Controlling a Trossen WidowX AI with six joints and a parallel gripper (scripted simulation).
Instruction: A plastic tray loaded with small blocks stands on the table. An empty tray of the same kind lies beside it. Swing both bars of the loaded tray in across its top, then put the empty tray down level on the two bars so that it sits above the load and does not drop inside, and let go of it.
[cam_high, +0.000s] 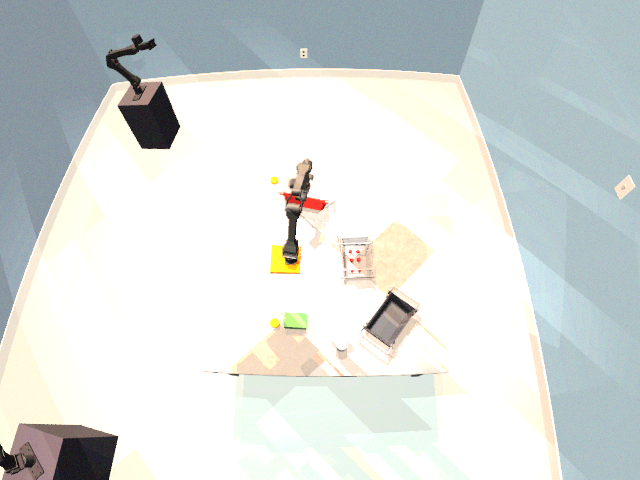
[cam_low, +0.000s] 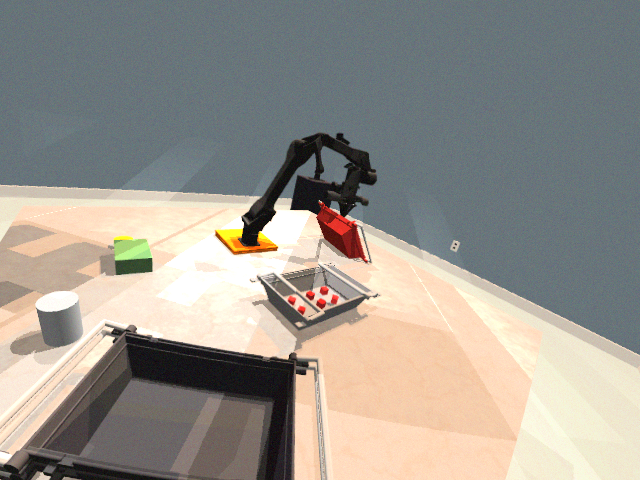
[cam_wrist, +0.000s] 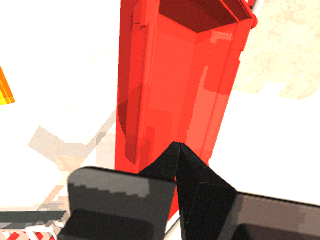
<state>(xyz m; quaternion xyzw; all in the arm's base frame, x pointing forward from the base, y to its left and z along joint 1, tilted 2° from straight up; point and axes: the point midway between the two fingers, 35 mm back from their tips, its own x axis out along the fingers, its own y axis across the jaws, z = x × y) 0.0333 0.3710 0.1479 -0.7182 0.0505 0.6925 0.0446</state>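
Right now the red tray is 20 mm to the left of my gripper tip and 60 mm below it. The rest, counted from my gripper tip: green block 40 mm ahead, 720 mm to the right, 110 mm below; grey cylinder 290 mm ahead, 830 mm to the right, 100 mm below.
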